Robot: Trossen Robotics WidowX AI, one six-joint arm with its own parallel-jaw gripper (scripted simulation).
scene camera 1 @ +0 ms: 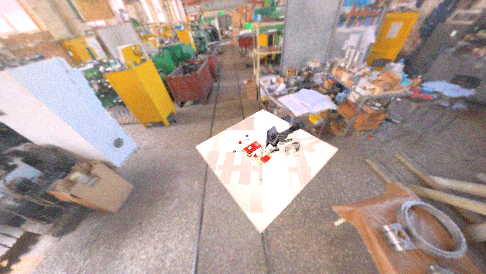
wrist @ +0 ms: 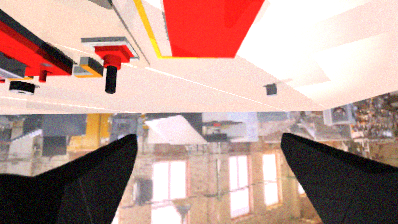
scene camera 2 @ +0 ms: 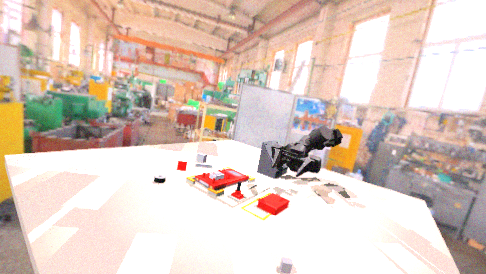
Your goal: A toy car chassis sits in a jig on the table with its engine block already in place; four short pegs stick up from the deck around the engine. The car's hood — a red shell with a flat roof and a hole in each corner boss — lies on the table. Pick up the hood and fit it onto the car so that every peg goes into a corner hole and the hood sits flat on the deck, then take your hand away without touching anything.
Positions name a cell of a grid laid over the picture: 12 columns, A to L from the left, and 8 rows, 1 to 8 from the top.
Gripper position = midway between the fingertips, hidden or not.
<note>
My gripper (scene camera 2: H6) is open, with nothing in its grasp.
My gripper also shows in the wrist view (wrist: G6).
</note>
